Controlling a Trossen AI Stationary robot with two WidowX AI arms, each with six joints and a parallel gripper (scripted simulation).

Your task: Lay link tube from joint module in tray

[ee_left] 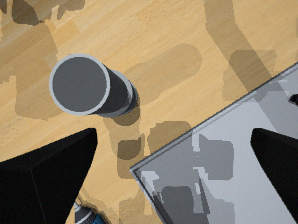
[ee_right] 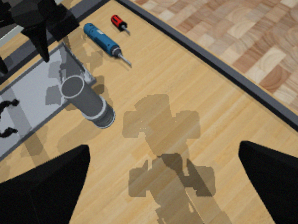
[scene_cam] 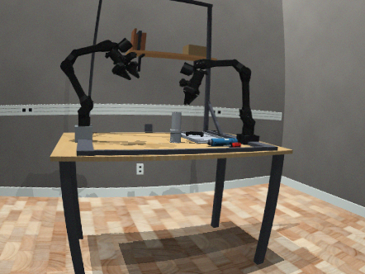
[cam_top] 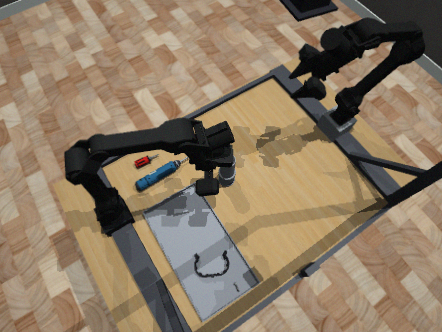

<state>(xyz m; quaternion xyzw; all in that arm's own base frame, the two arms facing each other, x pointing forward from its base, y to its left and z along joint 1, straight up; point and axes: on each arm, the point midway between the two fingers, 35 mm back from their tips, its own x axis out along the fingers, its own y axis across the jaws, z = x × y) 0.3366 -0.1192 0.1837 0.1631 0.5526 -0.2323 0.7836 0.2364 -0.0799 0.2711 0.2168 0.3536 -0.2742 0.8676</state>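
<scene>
Now: the grey link tube 130 mm below my left hand, 70 mm to the right of it and 50 mm ahead of it. From my left hand the other things lie so: small red tool (240 mm ahead, 220 mm below, 180 mm to the left); then joint module (210 mm below, 70 mm to the right, 50 mm ahead); then grey tray (230 mm below, 150 mm behind, 120 mm to the left).
</scene>
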